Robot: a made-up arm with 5 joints.
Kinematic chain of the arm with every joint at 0, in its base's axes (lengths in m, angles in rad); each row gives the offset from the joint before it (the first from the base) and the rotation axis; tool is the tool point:
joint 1: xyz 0 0 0.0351 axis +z
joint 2: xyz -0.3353 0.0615 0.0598 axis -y
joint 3: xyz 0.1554 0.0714 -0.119 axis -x
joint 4: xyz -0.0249 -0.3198 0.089 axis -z
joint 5: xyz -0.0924 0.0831 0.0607 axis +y
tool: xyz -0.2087 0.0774 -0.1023
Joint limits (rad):
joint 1: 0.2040..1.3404
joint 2: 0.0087..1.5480
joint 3: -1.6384..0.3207
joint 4: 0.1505..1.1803
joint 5: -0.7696..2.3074
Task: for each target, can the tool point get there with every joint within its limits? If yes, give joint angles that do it. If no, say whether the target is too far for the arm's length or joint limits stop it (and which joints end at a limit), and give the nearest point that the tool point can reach.
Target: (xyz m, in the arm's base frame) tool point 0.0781 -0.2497 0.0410
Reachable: yes | joints 0.9210 0.1704 -1.3238 1.0927 1.4472
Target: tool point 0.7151 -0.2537 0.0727
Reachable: no: joint limits stop it (at a limit: joint 1, joint 4, joint 5) | nearest point 0.2876 -0.1167 0.0695 | short by 0.449 m
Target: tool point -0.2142 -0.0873 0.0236
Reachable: yes | joints 0.7870 1.2770 -1.4437 0.5715 -0.0352
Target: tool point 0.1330 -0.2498 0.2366
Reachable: yes | joints 1.2479 0.2408 -0.6479 0.7681 1.9954
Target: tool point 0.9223 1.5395 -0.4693
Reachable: no: too far | nearest point 0.2428 0.0564 -0.0281 | short by 1.690 m
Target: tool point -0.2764 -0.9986 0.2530
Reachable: no: joint limits stop it (at a limit: joint 1, joint 2, joint 3, joint 4) | nearest point -0.1913 -0.6090 0.3631 | short by 0.414 m
